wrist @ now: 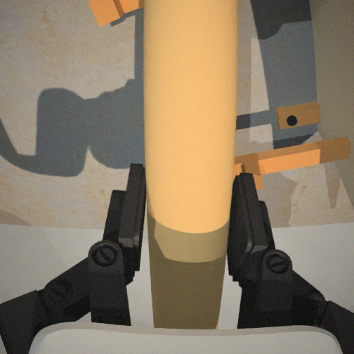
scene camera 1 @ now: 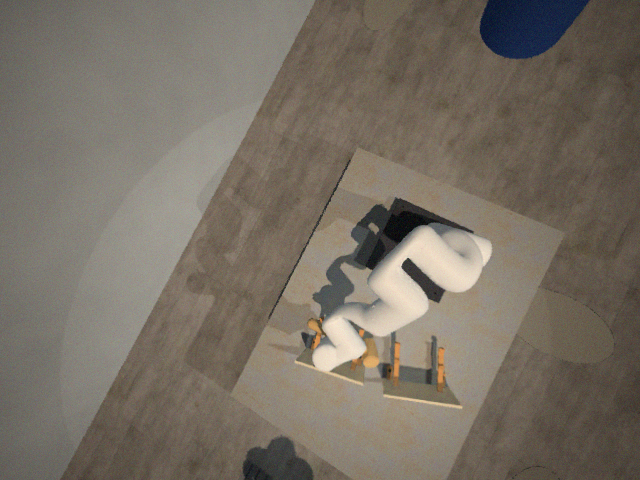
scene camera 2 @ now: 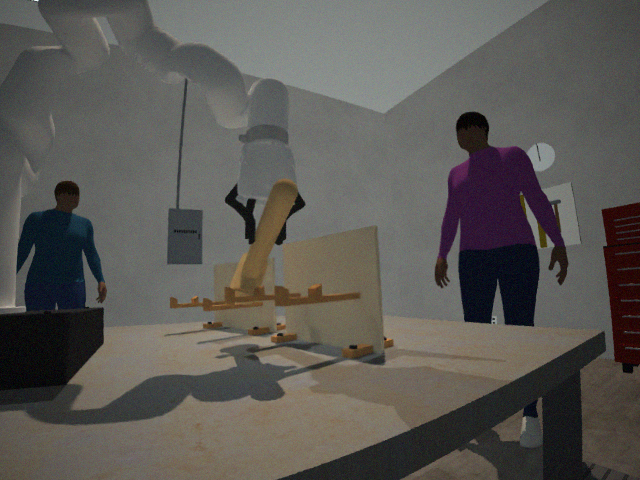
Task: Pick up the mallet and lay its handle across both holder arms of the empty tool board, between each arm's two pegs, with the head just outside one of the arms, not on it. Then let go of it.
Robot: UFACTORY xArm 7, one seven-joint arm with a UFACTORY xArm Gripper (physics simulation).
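Places are measured from the arm's base along level axes (x ahead, y left, z up), in millimetres.
Where they show: gripper, between the fingertips: [scene camera 2: 265, 243].
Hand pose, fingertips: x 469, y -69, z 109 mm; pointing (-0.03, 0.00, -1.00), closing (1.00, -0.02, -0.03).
After its pixels a point has its place.
My gripper [scene camera 2: 266, 241] {z 109, x 469, y -69 mm} [wrist: 188, 188] is shut on the mallet's handle. The mallet [scene camera 1: 370, 357] {z 108, x 457, y 69 mm} [scene camera 2: 268, 229] {z 126, x 465, y -115 mm} [wrist: 190, 110] is light wood and steeply tilted. In scene camera 2 its raised end is beside the gripper body and its thicker head is at the low end. In scene camera 1 the head shows between the two boards; the arm hides the middle. The empty tool board [scene camera 1: 421, 396] {z 73, x 460, y 292 mm} [scene camera 2: 257, 316] {z -41, x 498, y 230 mm} stands to the right in scene camera 1, with two orange holder arms [scene camera 1: 396, 361] {z 12, x 426, y 168 mm} [scene camera 1: 440, 367] {z 12, x 341, y 306 mm}. Whether the mallet touches any holder arm is unclear.
The other tool board [scene camera 1: 345, 374] {z 101, x 565, y 34 mm} [scene camera 2: 338, 263] {z 74, x 604, y -63 mm} stands under the gripper, with orange holder arms [scene camera 1: 316, 338] {z 21, x 552, y -132 mm} [scene camera 2: 333, 297] {z 17, x 562, y -131 mm} [wrist: 300, 157]. A dark block [scene camera 2: 41, 348] {z -32, x 168, y -148 mm} is at the robot's base on the table [scene camera 1: 382, 434] {z -78, x 710, y 303 mm}. Two people [scene camera 2: 488, 201] [scene camera 2: 59, 242] stand beyond the table.
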